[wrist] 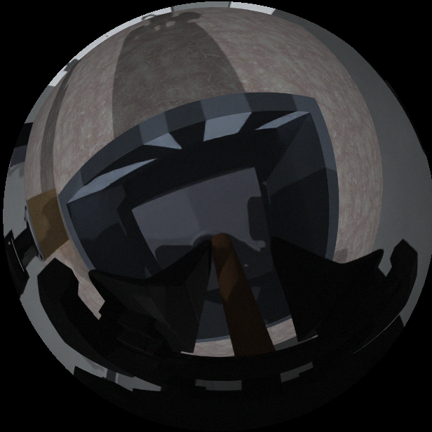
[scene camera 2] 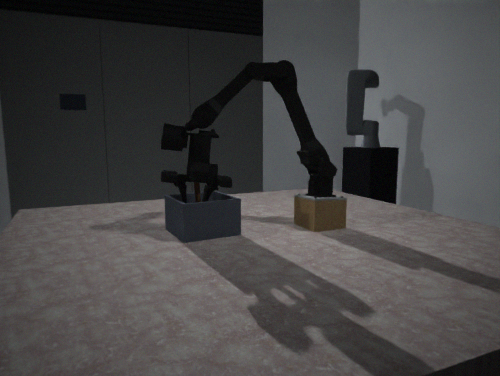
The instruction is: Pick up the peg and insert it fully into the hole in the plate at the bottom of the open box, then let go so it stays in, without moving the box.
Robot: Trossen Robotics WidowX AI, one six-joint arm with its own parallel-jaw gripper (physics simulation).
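Observation:
The orange-brown peg stands between the fingers, its lower end at the hole in the grey plate; how deep it sits cannot be told. The plate lies at the bottom of the open blue-grey box. My gripper is open, pointing down with its fingertips inside the box. In the wrist view the fingers stand apart on both sides of the peg, with gaps beside it. The peg's upper end is hidden by the gripper body.
The arm's base stands on a tan block to the right of the box in the scene view. The box walls surround the fingers closely. The speckled table carries the arm's shadow. A black pedestal stands behind.

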